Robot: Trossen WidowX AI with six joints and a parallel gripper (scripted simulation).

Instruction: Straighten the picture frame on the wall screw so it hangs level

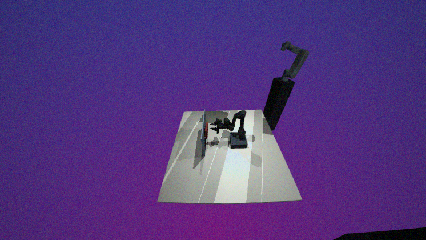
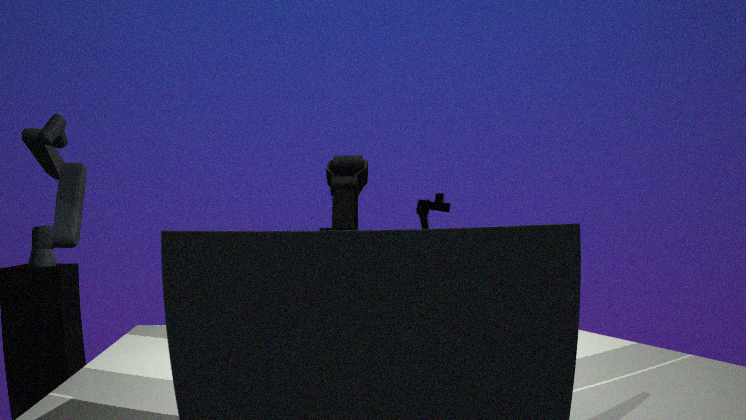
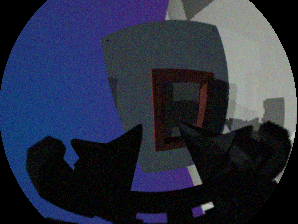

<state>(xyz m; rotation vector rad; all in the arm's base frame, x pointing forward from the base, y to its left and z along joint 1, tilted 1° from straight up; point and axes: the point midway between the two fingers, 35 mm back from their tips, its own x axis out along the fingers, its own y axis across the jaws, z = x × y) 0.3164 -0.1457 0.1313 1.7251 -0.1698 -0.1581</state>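
Now: the picture frame 6 cm ahead of my gripper tip and 5 cm below it. Also, from my gripper tip: upright panel: 7 cm ahead, 6 cm below, 1 cm to the left.
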